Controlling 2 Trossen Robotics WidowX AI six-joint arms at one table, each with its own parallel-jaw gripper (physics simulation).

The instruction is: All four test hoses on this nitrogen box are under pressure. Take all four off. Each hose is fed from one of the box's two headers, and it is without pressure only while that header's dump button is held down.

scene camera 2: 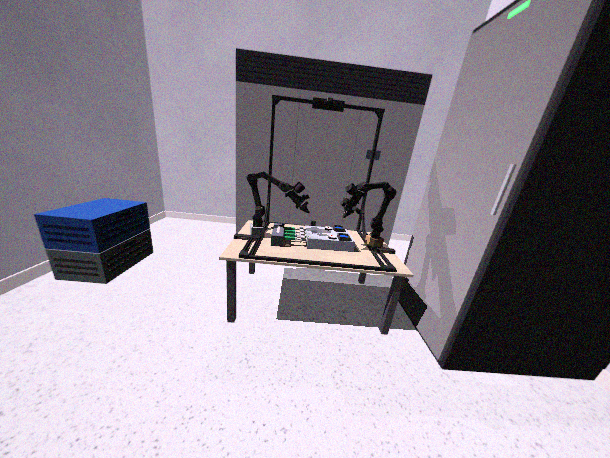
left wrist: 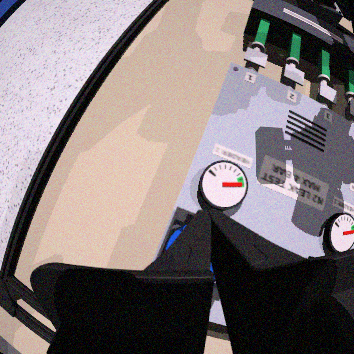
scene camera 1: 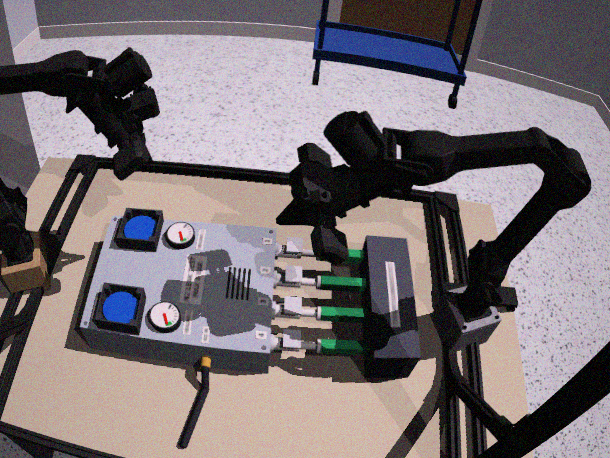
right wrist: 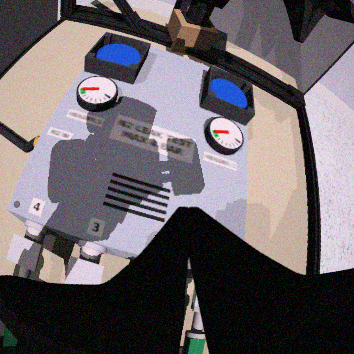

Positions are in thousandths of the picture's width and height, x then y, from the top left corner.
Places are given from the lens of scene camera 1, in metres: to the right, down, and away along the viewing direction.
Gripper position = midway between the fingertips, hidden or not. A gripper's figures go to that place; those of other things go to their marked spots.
my left gripper (scene camera 1: 247,355): -0.27, -0.12, 0.87
my right gripper (scene camera 1: 455,486): -0.04, -0.01, 0.82
blue dump button (scene camera 1: 199,669): -0.32, 0.14, 0.84
grey nitrogen box (scene camera 1: 353,626): -0.16, 0.10, 0.91
